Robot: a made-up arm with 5 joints. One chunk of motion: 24 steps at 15 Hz.
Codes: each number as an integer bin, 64 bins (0 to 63) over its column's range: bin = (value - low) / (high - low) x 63, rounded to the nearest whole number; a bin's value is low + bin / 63 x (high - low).
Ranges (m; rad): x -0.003..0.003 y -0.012..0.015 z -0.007..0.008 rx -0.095..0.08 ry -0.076..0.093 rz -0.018..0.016
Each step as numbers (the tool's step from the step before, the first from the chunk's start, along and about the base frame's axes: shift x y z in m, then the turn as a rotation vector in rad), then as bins.
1 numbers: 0.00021 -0.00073 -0.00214 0.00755 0.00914 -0.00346
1 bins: 34 26 20 37 32 27
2 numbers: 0.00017 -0.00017 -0.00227 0.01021 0.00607 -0.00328
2 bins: 33 28 20 38 31 27
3 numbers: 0.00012 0.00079 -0.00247 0.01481 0.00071 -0.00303
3 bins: 33 30 19 40 29 28
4 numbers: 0.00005 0.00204 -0.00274 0.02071 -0.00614 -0.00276
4 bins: 32 33 18 42 26 28
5 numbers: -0.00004 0.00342 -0.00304 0.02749 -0.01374 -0.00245
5 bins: 31 36 17 44 23 29
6 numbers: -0.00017 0.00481 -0.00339 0.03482 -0.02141 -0.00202
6 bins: 30 39 15 47 20 30
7 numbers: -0.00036 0.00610 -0.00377 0.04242 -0.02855 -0.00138
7 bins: 28 42 14 49 18 31
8 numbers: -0.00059 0.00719 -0.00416 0.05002 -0.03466 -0.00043
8 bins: 25 45 12 52 15 33
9 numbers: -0.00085 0.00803 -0.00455 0.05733 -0.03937 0.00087
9 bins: 23 47 10 55 14 35
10 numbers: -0.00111 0.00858 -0.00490 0.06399 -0.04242 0.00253
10 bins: 20 48 9 57 13 38
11 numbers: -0.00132 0.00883 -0.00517 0.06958 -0.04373 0.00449
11 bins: 18 49 8 59 12 42
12 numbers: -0.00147 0.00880 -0.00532 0.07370 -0.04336 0.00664
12 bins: 16 49 7 61 12 46
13 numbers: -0.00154 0.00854 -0.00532 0.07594 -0.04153 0.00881
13 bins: 15 48 7 62 13 50
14 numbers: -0.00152 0.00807 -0.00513 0.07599 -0.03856 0.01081
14 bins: 16 47 8 62 14 53
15 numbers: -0.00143 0.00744 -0.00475 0.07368 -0.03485 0.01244
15 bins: 16 45 9 61 15 56
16 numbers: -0.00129 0.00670 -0.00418 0.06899 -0.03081 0.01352
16 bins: 18 44 12 59 17 58
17 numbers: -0.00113 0.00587 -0.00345 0.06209 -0.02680 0.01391
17 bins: 20 42 15 57 18 59
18 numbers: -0.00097 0.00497 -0.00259 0.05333 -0.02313 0.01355
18 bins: 21 40 19 53 20 58
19 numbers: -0.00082 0.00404 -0.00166 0.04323 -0.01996 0.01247
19 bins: 23 37 22 50 21 56
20 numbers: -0.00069 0.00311 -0.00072 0.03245 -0.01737 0.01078
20 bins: 24 35 26 46 22 53
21 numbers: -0.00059 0.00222 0.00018 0.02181 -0.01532 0.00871
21 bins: 25 33 30 42 23 49
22 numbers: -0.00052 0.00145 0.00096 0.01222 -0.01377 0.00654
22 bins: 26 31 33 39 23 45
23 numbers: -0.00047 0.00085 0.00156 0.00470 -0.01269 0.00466
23 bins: 27 30 36 36 24 42
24 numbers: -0.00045 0.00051 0.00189 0.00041 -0.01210 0.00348
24 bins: 27 29 37 34 24 40
